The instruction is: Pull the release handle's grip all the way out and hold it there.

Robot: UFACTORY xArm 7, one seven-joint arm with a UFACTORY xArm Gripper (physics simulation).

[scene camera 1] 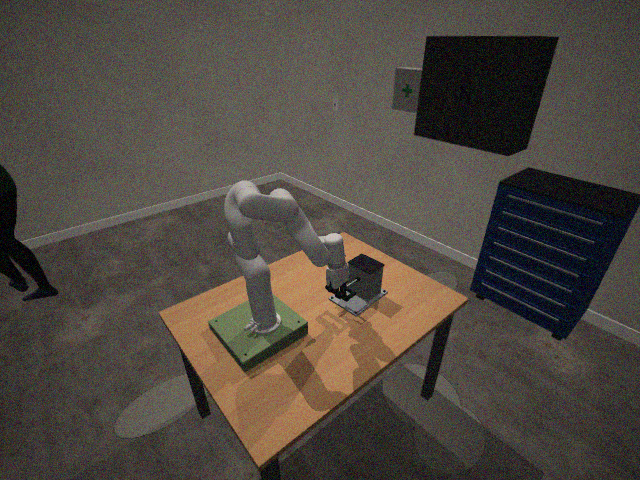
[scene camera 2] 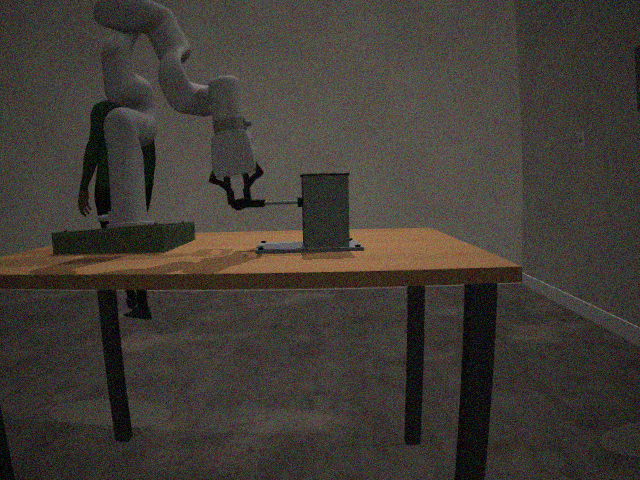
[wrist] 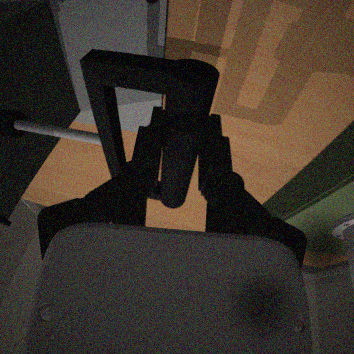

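The release handle's black grip (wrist: 191, 82) is a D-shaped frame with a round bar, seen in the wrist view. A thin metal rod (scene camera 2: 281, 203) (wrist: 57, 131) runs from it into the side of a grey box (scene camera 2: 325, 211) (scene camera 1: 368, 279), and a length of the rod shows between grip and box. My gripper (wrist: 183, 126) (scene camera 2: 241, 202) is shut on the grip's round bar, with one finger on each side of it. The grip is apart from the box and above its base plate (scene camera 2: 279, 246) (scene camera 1: 356, 308). In scene camera 1 the gripper's fingers are small and dark.
The box's plate lies on the wooden table (scene camera 1: 330, 372) (scene camera 2: 403, 258). The arm stands on a green block (scene camera 1: 232, 335) (scene camera 2: 103, 240). A person (scene camera 1: 7, 222) (scene camera 2: 95, 155) is beyond the table. A blue drawer cabinet (scene camera 1: 547, 258) stands by the wall.
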